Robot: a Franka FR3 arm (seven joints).
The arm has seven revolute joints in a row. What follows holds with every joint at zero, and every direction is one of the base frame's. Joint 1 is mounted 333 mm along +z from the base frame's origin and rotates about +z. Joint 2 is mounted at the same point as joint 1 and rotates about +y. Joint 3 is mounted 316 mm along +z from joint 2 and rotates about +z. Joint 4 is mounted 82.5 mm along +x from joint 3 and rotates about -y. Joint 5 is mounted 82.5 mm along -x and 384 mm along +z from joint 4 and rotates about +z. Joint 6 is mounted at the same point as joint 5 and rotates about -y. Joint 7 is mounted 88 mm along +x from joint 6 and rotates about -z. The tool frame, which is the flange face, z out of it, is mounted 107 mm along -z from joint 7; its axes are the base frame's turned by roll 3.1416, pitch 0 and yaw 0 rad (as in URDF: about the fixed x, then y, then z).
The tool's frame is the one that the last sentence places.
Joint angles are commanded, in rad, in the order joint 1, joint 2, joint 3, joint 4, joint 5, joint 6, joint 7. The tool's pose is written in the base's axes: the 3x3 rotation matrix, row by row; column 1 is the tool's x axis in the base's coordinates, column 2 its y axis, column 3 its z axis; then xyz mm. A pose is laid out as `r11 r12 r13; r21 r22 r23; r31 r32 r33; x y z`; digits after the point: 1 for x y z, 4 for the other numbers.
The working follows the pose.
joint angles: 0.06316 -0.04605 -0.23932 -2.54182 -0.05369 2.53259 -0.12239
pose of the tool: 0.9994 -0.0106 0.0321; -0.0098 -0.9996 -0.0258; 0.0324 0.0255 -0.9992; 449.8 -78.9 291.2
Where each joint sits with the arm in this pose, in the base's axes (m; each line is computed from the numbers above, not from the rounded line before):
joint 1: 0.0000 0.0000 0.3330
joint 2: 0.0000 0.0000 0.3330
joint 3: -0.0145 -0.0009 0.6487
joint 4: 0.0666 -0.0154 0.6524
joint 5: 0.3592 -0.0645 0.3950
joint 6: 0.3592 -0.0645 0.3950
joint 7: 0.4464 -0.0761 0.3981
the tool: 0.4498 -0.0789 0.2912

